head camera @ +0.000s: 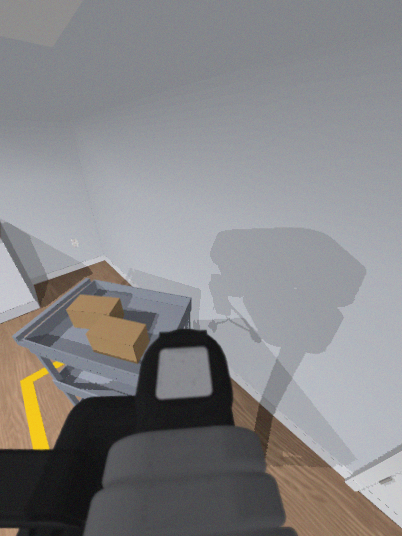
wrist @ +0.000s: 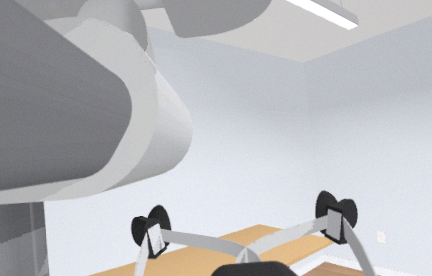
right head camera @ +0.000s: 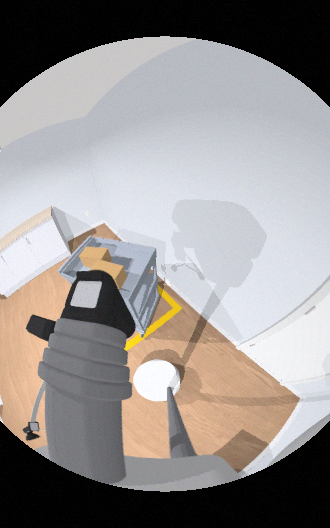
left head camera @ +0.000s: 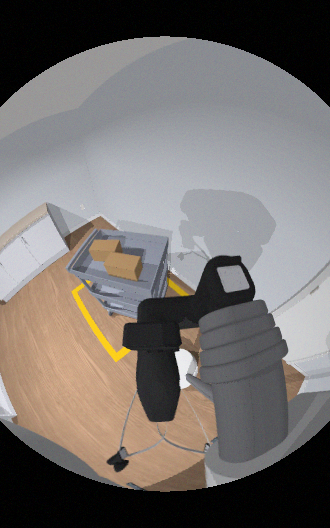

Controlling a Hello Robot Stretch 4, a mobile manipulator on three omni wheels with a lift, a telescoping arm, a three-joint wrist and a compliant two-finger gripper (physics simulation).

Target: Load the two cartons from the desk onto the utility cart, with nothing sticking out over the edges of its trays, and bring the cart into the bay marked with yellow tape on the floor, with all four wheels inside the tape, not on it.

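Frame: origin at the robot's base, x ahead, y left, z up, level; centimetres.
Where they show: gripper, fingertip midpoint: (wrist: 241,215); robot's base at its link origin: (right head camera: 157,379).
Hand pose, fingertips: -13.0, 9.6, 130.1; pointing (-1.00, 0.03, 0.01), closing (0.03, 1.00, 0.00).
Each offset is from my fingertips to the top centre of the thing, as dx, dy, dz. Level surfaces: height alone.
Two brown cartons lie on the cart's top tray, the left one {+95.4, +34.2, -41.7} (head camera: 95,310) (left head camera: 105,250) (right head camera: 95,256) close beside the right one {+79.3, +19.1, -41.7} (head camera: 117,337) (left head camera: 123,265) (right head camera: 115,272), both within the rim. The grey utility cart (head camera: 80,355) (left head camera: 160,250) (right head camera: 142,255) stands upright near the wall. Yellow tape (head camera: 32,410) (left head camera: 95,325) (right head camera: 155,325) shows around its base. In the right head view its near lower corner overlaps the tape line; most wheels are hidden, so I cannot tell their positions. My gripper (left head camera: 164,452) (wrist: 241,215) is open and empty, away from the cart.
A low white cabinet (left head camera: 30,250) (right head camera: 32,257) stands left of the cart. The grey wall (head camera: 250,175) runs close behind it. My arm (head camera: 185,475) (right head camera: 85,410) hides part of the cart. The robot's white round base part (right head camera: 156,380) shows low. A wooden top {dz -60.8} (wrist: 200,257) lies beyond the fingers.
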